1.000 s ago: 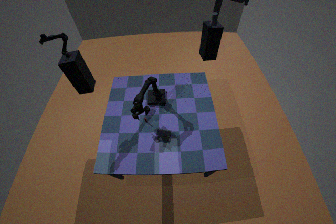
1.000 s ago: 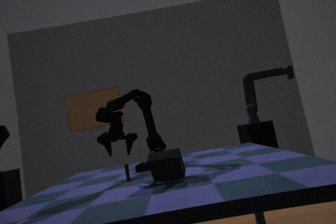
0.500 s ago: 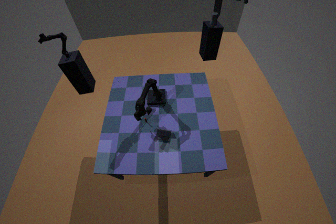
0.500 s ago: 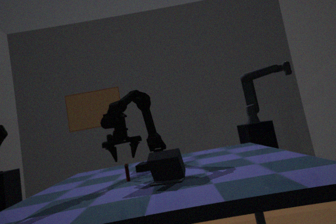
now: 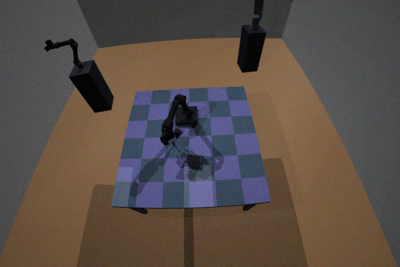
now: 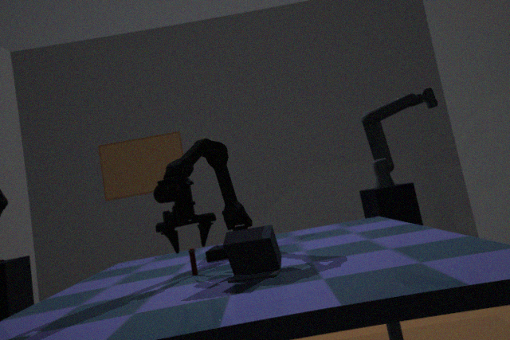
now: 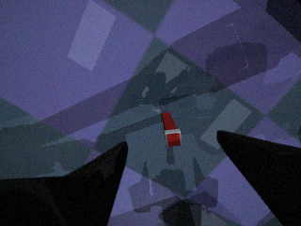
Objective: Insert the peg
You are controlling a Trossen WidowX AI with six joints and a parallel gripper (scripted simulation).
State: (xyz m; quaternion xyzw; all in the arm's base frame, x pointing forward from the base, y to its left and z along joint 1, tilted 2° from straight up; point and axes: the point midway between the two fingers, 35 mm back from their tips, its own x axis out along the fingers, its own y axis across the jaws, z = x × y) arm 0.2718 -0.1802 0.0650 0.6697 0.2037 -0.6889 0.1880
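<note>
Right now my gripper tip is 2 cm above the red peg. Also, from my gripper tip: sloped panel block: 19 cm ahead, 17 cm to the left, 2 cm below.
</note>
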